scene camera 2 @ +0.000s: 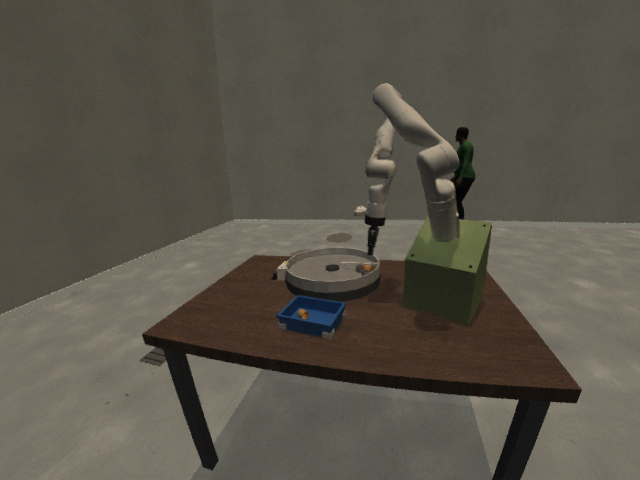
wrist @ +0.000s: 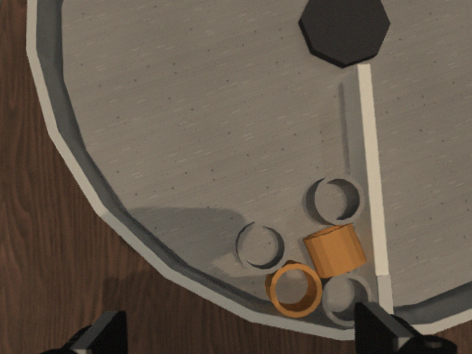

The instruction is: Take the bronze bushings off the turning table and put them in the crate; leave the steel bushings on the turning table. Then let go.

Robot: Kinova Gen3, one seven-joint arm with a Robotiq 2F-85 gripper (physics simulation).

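Frame: origin at the arm's base, x ahead, y left, z up, level; millimetres.
Where they show: gripper, fingertip midpoint: [scene camera 2: 371, 251] [wrist: 241, 332]; arm's base, origin of the base link: [scene camera 2: 445, 233].
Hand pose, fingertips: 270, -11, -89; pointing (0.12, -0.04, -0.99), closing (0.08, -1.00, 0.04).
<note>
Things, the pixels of their top centre, and the offset from my fingertips, as dx, dy, dz. "spot": a spot on its surface instead.
- second steel bushing, middle of its top: [wrist: 263, 247] +27, -18, -92
- blue crate, middle of its top: [scene camera 2: 312, 308] +148, +278, -121
- bronze, middle of its top: [scene camera 2: 302, 310] +185, +276, -134
- pale divider bar, surface spot: [wrist: 374, 175] spot: +74, -84, -85
- dark hub, middle of its top: [wrist: 345, 20] [scene camera 2: 332, 266] +187, -73, -110
- small white device, surface spot: [scene camera 2: 281, 271] spot: +411, -2, -125
My gripper [scene camera 2: 371, 252] [wrist: 241, 332] is open and empty, above the rim of the turning table [scene camera 2: 324, 282] [wrist: 75, 165]. In the wrist view, one bronze bushing [wrist: 337, 252] lies on its side against a steel bushing [wrist: 353, 200]. Another bronze bushing [wrist: 318, 290] stands upright near the rim. A second steel bushing [wrist: 276, 257] stands to its upper left and a third steel bushing [wrist: 327, 302] to its right, partly behind the right finger. The blue crate [scene camera 2: 330, 323] holds bronze [scene camera 2: 302, 313]; whether one or two bushings is hard to tell.
A pale divider bar [wrist: 374, 175] runs beside the bushings from near the dark hub [scene camera 2: 332, 267] [wrist: 345, 32] to the rim. The green base block [scene camera 2: 439, 284] stands right of the turning table. A small white device [scene camera 2: 281, 271] sits at its left. A person [scene camera 2: 464, 160] stands behind.
</note>
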